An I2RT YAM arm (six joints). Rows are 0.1 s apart.
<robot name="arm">
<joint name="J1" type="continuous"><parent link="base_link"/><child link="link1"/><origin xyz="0.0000 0.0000 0.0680" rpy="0.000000 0.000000 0.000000"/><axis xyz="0 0 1"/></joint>
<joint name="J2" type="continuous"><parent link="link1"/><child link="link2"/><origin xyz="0.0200 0.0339 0.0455" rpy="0.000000 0.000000 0.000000"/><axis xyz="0 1 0"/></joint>
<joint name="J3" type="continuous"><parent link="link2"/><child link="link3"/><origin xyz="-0.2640 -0.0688 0.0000" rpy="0.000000 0.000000 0.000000"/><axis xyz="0 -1 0"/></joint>
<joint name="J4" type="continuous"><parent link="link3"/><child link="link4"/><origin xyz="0.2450 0.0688 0.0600" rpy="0.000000 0.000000 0.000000"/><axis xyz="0 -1 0"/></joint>
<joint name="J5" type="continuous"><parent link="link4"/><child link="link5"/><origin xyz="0.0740 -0.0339 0.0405" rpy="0.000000 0.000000 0.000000"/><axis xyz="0 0 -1"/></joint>
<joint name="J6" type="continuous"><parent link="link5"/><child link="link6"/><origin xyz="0.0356 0.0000 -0.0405" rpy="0.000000 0.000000 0.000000"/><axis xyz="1 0 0"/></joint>
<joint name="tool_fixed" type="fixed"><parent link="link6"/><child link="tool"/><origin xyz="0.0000 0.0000 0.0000" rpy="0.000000 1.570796 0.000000"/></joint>
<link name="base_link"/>
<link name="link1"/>
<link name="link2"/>
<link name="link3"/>
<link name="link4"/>
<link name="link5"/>
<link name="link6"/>
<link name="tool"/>
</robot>
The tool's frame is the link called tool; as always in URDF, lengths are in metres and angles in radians. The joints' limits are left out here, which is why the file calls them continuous.
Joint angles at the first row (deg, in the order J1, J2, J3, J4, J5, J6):
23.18 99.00 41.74 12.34 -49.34 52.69
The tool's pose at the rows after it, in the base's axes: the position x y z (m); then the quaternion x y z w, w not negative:
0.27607, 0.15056, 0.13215, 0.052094, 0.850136, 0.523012, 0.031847
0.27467, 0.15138, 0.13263, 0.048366, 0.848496, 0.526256, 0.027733
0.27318, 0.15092, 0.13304, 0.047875, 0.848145, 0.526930, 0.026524
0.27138, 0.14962, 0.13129, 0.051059, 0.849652, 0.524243, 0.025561
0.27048, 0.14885, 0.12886, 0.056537, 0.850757, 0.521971, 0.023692
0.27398, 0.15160, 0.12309, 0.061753, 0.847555, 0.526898, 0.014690
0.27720, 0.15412, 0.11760, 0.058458, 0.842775, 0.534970, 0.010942
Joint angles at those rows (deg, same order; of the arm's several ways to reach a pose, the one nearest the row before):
23.62 99.11 41.78 12.56 -50.19 52.71
23.81 98.93 41.63 12.60 -50.81 52.75
23.84 98.59 41.32 12.54 -50.96 52.77
23.77 98.45 40.79 12.51 -50.70 52.77
23.73 98.65 40.40 12.82 -50.41 53.17
23.88 100.66 40.84 14.74 -51.13 54.59
23.99 102.61 41.08 17.37 -52.16 55.31

